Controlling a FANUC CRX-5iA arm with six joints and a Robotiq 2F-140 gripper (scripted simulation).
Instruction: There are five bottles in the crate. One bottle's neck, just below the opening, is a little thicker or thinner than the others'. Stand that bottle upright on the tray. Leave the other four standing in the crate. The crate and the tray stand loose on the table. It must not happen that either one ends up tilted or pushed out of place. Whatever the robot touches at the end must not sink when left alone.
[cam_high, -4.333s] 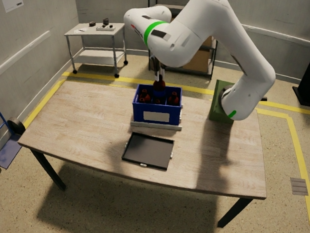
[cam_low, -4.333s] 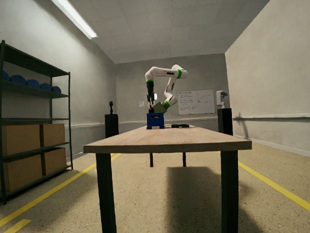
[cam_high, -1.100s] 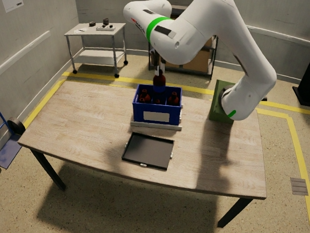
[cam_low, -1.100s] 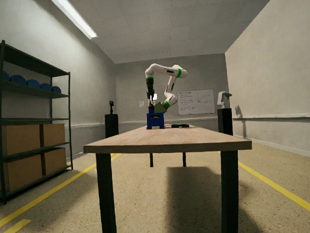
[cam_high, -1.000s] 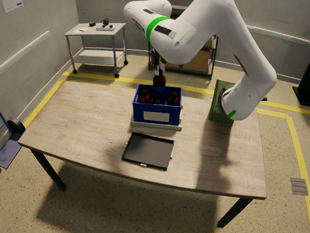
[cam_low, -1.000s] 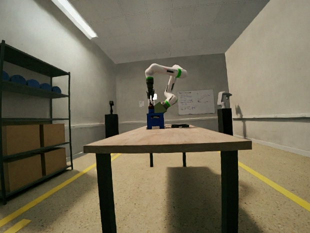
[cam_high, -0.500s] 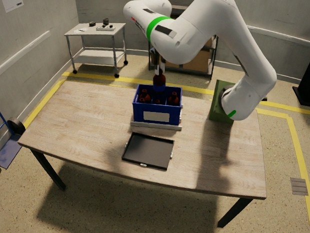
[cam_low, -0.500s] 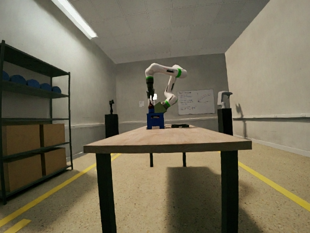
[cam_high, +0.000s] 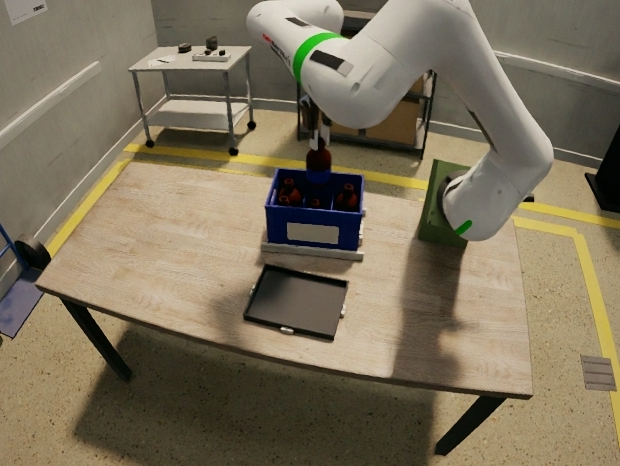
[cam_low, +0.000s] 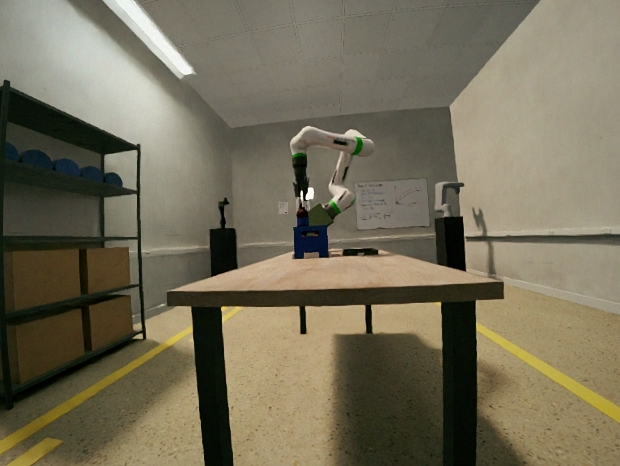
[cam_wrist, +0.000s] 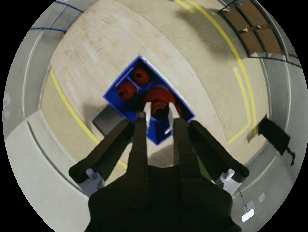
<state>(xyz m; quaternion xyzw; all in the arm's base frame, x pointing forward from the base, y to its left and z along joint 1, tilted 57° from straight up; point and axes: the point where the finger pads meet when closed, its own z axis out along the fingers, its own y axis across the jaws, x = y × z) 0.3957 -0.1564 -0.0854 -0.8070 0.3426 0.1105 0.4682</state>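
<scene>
My gripper is now 9 cm above the bottle. From my hand the other things lie so: dark tray: 33 cm to the left, 32 cm below; blue crate: 25 cm below, 4 cm to the left.
</scene>
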